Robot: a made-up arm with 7 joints. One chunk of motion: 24 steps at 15 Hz.
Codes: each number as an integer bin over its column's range. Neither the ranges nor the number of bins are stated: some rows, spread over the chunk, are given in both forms.
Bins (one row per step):
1: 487 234 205 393 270 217 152
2: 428 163 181 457 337 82 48
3: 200 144 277 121 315 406 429
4: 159 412 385 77 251 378 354
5: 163 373 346 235 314 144 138
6: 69 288 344 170 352 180 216
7: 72 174 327 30 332 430 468
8: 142 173 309 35 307 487 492
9: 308 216 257 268 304 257 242
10: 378 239 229 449 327 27 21
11: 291 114 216 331 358 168 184
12: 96 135 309 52 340 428 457
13: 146 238 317 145 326 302 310
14: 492 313 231 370 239 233 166
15: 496 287 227 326 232 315 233
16: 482 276 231 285 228 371 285
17: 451 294 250 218 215 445 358
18: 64 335 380 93 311 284 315
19: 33 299 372 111 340 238 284
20: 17 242 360 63 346 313 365
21: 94 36 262 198 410 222 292
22: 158 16 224 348 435 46 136
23: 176 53 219 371 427 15 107
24: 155 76 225 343 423 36 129
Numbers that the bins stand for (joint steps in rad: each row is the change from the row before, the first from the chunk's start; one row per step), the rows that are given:
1: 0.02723 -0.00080 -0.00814 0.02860 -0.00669 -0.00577 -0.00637
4: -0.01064 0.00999 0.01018 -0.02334 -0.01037 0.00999 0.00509
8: -0.01260 -0.00450 0.00244 -0.03025 0.00048 0.02065 0.01292
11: 0.00460 -0.00808 -0.00702 0.01841 0.01036 -0.01056 -0.00456
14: 0.02781 0.00399 -0.00549 0.02482 -0.01270 -0.00420 -0.00558
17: 0.02307 0.00284 -0.00356 -0.00016 -0.01735 0.01654 0.00532
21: -0.01815 -0.01282 -0.00234 -0.00345 0.02043 -0.00528 0.00157
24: -0.01110 -0.01039 -0.00610 0.02038 0.02295 -0.02348 -0.00768
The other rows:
2: 0.02042 -0.00511 -0.01058 0.03912 0.00629 -0.01898 -0.01228
3: -0.00591 -0.00626 -0.00081 -0.01611 0.00203 0.01273 0.00935
5: -0.01018 0.00763 0.00621 0.00263 0.00183 -0.01291 -0.00717
6: -0.02103 0.00247 0.00601 -0.00805 0.00920 -0.00939 -0.00274
7: -0.02069 -0.00444 0.00428 -0.03107 0.00532 0.01507 0.01156
9: 0.00656 -0.00190 -0.00285 0.00805 -0.00010 -0.00185 -0.00127
10: 0.01464 -0.00050 -0.00570 0.03781 0.00435 -0.02436 -0.01381
12: -0.01792 -0.00681 0.00244 -0.02745 0.00687 0.01488 0.01094
13: -0.01214 -0.00056 0.00326 -0.01216 0.00416 0.00255 0.00259
15: 0.02827 0.00241 -0.00590 0.01759 -0.01405 0.00382 -0.00178
16: 0.02665 0.00174 -0.00549 0.01085 -0.01483 0.00930 0.00117
18: -0.02161 0.00532 0.00967 -0.02071 0.00125 0.00079 0.00288
19: -0.02519 0.00314 0.00886 -0.01775 0.00687 -0.00371 0.00112
20: -0.02704 -0.00032 0.00763 -0.02564 0.00803 0.00363 0.00571
22: -0.01076 -0.01403 -0.00621 0.02121 0.02528 -0.02250 -0.00728
23: -0.00868 -0.01178 -0.00671 0.02499 0.02373 -0.02553 -0.00893

